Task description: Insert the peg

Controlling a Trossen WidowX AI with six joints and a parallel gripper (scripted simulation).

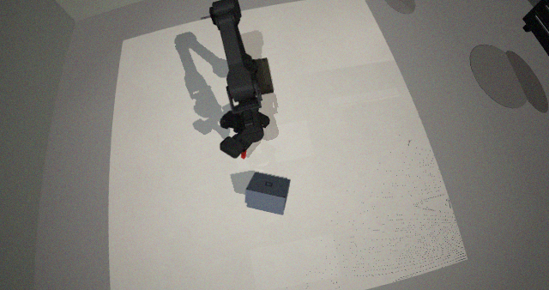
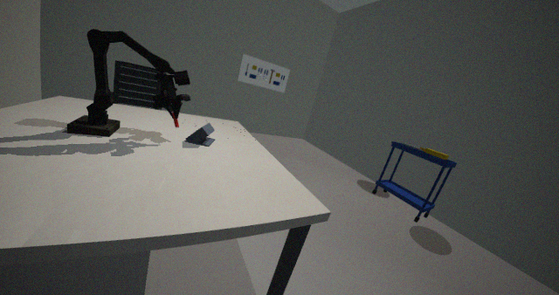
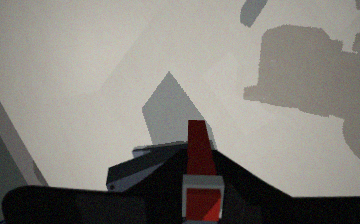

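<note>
Right now the grey sloped panel block is 140 mm ahead of my gripper tip, 30 mm to the left of it and 80 mm below it. Round my gripper tip: red square peg: 10 mm behind, 10 mm above.
</note>
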